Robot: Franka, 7 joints.
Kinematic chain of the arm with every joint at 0, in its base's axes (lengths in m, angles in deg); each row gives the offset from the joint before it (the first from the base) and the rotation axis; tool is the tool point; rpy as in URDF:
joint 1: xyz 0 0 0.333 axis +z
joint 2: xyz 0 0 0 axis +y
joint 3: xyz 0 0 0.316 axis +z
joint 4: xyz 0.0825 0 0 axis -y
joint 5: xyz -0.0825 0 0.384 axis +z
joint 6: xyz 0 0 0 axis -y
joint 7: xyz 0.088 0 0 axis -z
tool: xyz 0 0 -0.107 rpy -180 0 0
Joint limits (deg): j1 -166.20..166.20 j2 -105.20..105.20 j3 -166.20..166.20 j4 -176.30..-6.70 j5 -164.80..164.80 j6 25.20..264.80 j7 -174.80..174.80
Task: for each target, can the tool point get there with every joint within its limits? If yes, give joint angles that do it. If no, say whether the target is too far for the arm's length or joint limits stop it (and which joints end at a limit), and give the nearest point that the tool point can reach.
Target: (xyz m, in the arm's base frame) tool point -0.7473 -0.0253 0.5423
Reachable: yes | joints -134.56 89.26 -106.45 -78.35 45.59 169.71 117.06
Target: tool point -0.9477 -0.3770 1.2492
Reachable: no: too far | nearest point -0.5930 -0.2359 0.9063 | short by 0.513 m
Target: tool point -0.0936 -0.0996 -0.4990
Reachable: no: joint limits stop it (at a limit: joint 2) | nearest point -0.1162 -0.1236 -0.3485 | short by 0.154 m
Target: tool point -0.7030 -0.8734 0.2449
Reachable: no: too far | nearest point -0.5363 -0.6662 0.2658 | short by 0.267 m
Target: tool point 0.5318 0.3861 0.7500
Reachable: yes | joints 38.05 73.79 -138.27 -28.36 73.16 213.51 -74.36
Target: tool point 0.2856 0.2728 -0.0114
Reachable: yes | joints 76.40 81.09 -41.65 -95.39 -131.84 242.93 141.00
